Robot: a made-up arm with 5 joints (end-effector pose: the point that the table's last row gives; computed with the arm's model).
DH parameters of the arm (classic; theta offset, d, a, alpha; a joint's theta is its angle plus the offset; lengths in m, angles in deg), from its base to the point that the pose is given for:
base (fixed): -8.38 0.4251 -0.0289 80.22
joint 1: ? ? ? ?
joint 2: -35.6 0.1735 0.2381 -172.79
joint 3: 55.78 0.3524 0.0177 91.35
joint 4: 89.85 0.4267 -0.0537 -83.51
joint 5: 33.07 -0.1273 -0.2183 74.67
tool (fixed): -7.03 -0.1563 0 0
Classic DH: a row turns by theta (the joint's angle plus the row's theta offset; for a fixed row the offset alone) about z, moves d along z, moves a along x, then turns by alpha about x.
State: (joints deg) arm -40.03 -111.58 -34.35 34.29 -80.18
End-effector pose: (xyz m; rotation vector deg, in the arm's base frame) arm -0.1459 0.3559 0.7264 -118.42 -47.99 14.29
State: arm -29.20 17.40 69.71 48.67 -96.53
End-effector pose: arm 0.3177 0.1170 0.5806 -123.28 -30.38 9.49
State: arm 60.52 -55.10 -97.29 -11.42 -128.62
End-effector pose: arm -0.0766 0.2432 0.7744 146.09 -49.90 55.48
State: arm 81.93 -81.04 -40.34 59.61 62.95
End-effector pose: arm -0.1182 0.8467 0.5157 39.25 26.57 -103.10
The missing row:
joint 1: 4.25 0.0586 -0.0149 93.93
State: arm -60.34 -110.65 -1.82 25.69 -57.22
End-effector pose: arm -0.1797 0.2846 0.8286 -88.68 -34.83 8.66
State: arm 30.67 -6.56 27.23 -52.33 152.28
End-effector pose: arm 0.3364 0.6109 0.7505 94.33 -16.94 -49.76
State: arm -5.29 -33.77 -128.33 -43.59 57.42
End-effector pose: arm -0.0439 -0.4670 0.3345 29.17 25.47 73.51
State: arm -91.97 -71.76 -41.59 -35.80 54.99
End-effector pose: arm -0.0951 0.4830 -0.0795 -114.09 10.87 -108.77
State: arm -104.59 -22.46 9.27 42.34 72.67
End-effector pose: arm 0.1827 0.5478 -0.2748 85.84 -73.92 68.28
